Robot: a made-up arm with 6 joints.
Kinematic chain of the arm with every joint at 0, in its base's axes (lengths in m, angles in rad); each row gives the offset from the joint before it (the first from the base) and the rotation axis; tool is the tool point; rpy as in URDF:
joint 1: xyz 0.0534 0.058 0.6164 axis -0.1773 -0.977 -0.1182
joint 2: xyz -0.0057 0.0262 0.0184 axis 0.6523 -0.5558 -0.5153
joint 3: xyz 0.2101 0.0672 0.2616 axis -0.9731 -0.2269 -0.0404
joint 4: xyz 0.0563 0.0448 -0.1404 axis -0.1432 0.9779 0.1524
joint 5: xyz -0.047 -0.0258 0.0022 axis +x
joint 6: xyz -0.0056 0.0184 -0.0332 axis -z
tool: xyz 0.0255 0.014 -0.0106 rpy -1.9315 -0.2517 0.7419
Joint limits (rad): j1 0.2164..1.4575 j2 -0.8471..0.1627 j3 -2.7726..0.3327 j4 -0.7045..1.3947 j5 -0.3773..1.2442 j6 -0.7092..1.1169
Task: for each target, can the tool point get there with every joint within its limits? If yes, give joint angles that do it. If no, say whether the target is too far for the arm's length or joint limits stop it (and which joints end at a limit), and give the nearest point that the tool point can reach.
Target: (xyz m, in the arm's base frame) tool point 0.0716 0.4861 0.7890
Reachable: yes | joints 1.3000 -0.5889 -1.3995 -0.0629 0.6465 -0.4039
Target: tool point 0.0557 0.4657 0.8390
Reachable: yes | joints 1.1083 -0.3858 -1.4903 -0.2538 0.6542 0.8821
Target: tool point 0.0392 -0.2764 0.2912
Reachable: no: joint limits stop it (at a limit: joint 1, joint 2, joint 3, joint 5, joint 6) | nearest point 0.2633 0.2126 0.5607 | short by 0.602 m
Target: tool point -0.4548 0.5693 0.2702
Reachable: no: too far | nearest point -0.2802 0.3596 0.8035 | short by 0.599 m
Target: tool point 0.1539 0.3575 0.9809
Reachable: yes | joints 0.3735 -0.3055 -2.4076 0.8766 -0.1824 0.5603
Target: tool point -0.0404 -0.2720 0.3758
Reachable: no: joint limits stop it (at a limit: joint 1, joint 2, joint 3, joint 5, joint 6) | nearest point 0.2546 0.2133 0.5690 | short by 0.600 m
